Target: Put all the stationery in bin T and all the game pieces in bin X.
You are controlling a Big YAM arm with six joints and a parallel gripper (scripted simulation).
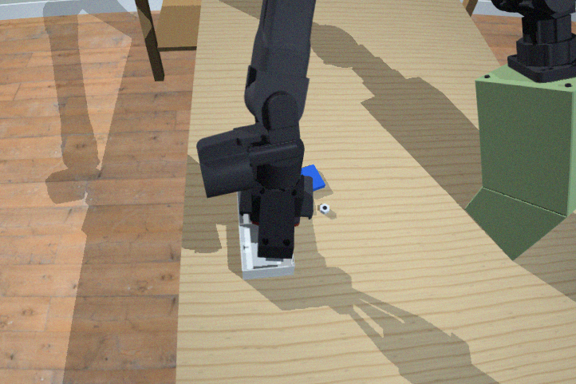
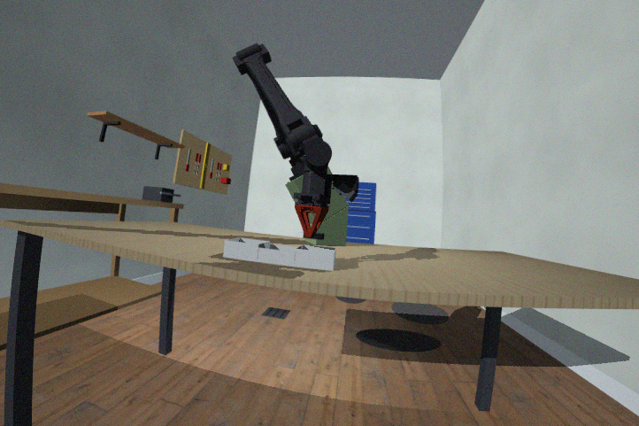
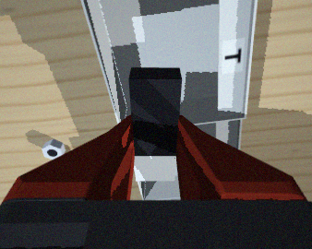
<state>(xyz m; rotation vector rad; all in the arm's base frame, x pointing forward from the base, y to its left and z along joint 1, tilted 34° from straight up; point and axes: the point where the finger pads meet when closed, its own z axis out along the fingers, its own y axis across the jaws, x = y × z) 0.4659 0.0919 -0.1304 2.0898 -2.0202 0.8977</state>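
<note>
The flat blue block lies 7 cm behind my hand, 13 cm to the right of it and 6 cm below it. Round my hand: grey bin tray: 2 cm ahead, 6 cm to the right, 5 cm below; hex nut: 9 cm behind, 6 cm to the right, 7 cm below; black-and-white eraser: 1 cm to the right.
</note>
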